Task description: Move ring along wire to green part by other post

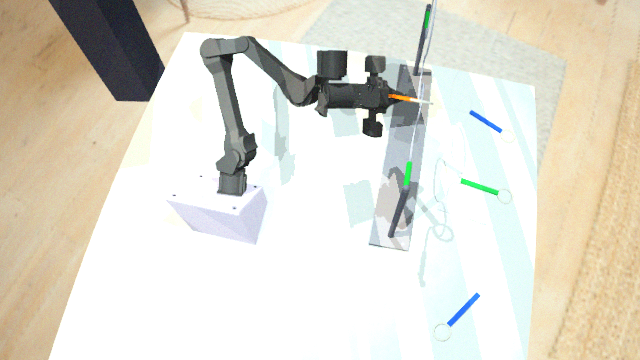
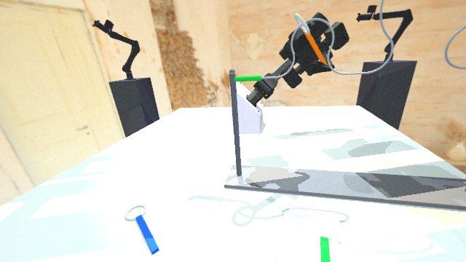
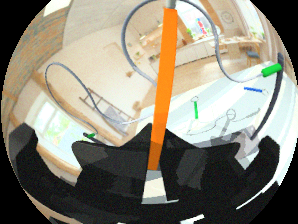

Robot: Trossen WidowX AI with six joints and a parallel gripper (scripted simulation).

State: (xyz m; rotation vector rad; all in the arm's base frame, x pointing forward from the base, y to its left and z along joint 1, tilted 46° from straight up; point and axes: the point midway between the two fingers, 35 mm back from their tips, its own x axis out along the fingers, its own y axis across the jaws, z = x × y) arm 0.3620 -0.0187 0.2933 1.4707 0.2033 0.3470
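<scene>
Right now the orange-handled ring is 70 mm above my gripper tip and 60 mm to the right of it.
</scene>
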